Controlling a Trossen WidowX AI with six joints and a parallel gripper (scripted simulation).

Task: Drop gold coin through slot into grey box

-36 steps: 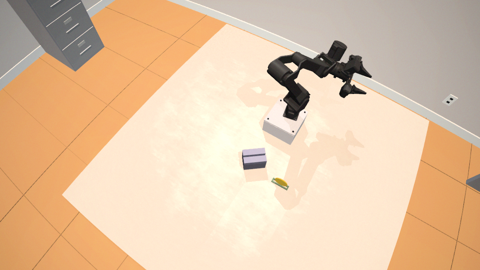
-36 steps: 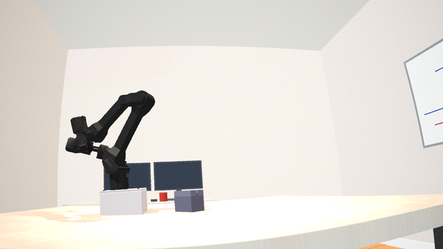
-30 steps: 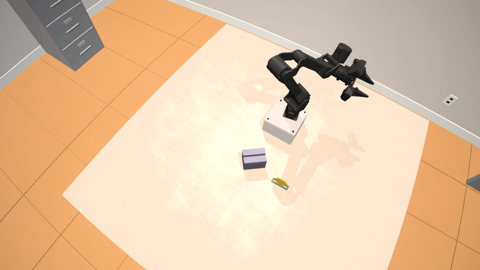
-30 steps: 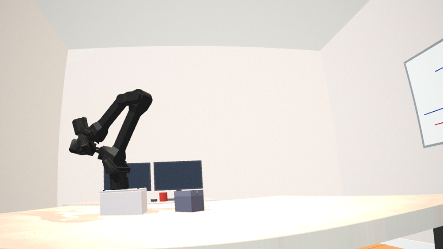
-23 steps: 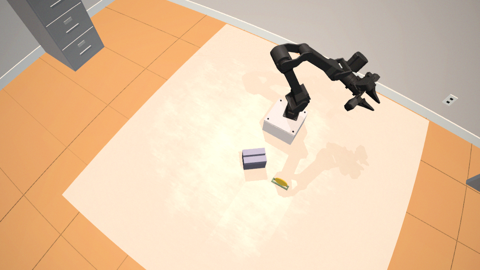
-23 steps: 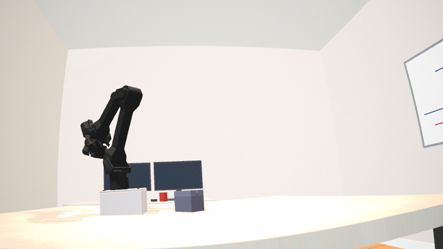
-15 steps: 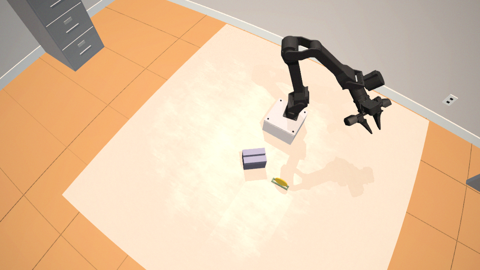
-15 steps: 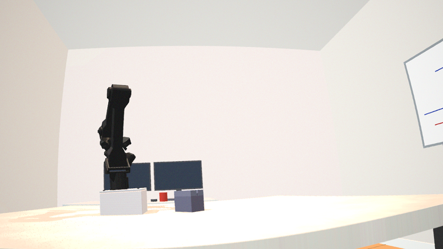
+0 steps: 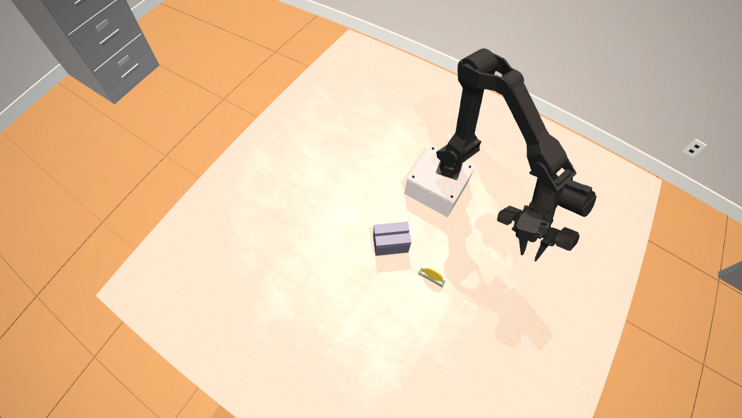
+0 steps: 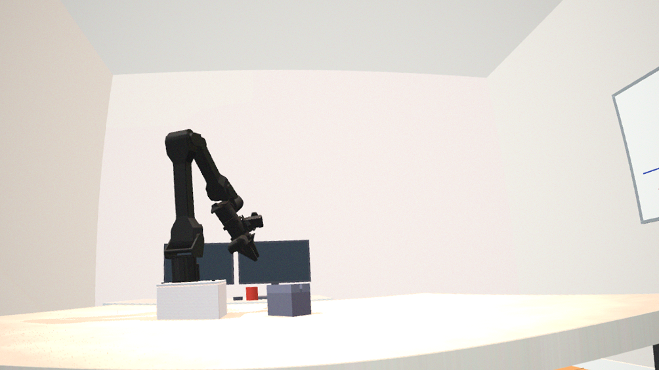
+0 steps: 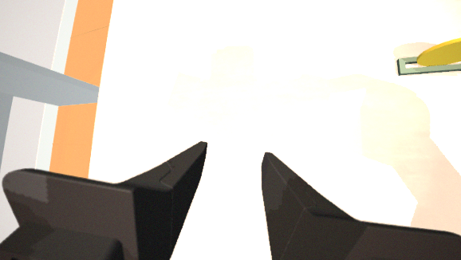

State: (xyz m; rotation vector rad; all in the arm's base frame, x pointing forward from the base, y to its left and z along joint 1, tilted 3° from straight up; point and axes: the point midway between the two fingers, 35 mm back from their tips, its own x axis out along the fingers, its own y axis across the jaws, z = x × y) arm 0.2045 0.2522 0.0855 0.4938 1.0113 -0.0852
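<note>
My gripper tip is 200 mm to the left of the gold coin, 130 mm above it and 80 mm short of it.
</note>
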